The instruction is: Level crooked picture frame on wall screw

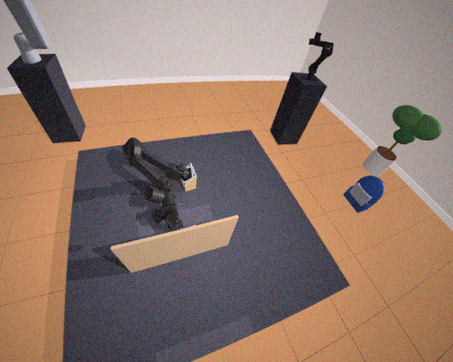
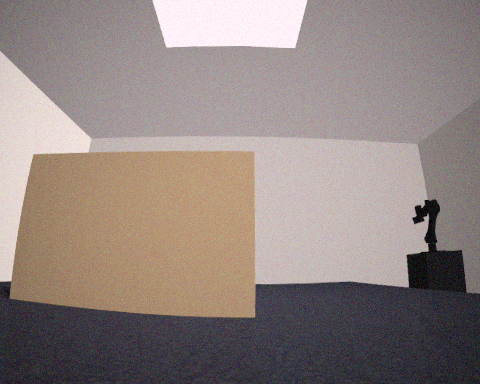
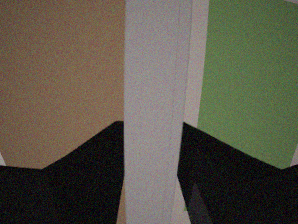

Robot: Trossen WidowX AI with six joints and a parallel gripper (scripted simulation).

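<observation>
Right now my gripper tip is 1 cm to the right of the picture frame and 5 cm above it. Also, from my gripper tip: tan wall panel: 1 cm ahead, 1 cm to the left, 7 cm below.
</observation>
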